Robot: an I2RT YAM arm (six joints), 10 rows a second.
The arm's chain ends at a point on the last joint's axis. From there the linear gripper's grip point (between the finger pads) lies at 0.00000 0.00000 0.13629 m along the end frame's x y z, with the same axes.
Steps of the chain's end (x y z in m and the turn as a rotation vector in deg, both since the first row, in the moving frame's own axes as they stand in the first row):
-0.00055, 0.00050, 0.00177, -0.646, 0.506, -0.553
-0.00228, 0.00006, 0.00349, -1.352, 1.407, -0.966
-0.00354, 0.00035, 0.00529, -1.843, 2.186, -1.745
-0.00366, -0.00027, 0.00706, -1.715, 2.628, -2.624
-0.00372, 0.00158, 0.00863, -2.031, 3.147, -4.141
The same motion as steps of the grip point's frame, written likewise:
0.00066, 0.00203, 0.00176, -0.646, 0.506, -0.553
0.00109, 0.00325, 0.00341, -1.352, 1.407, -0.966
0.00172, 0.00465, 0.00512, -1.843, 2.186, -1.745
0.00268, 0.00366, 0.00686, -1.715, 2.628, -2.624
0.00393, 0.00613, 0.00834, -2.031, 3.147, -4.141

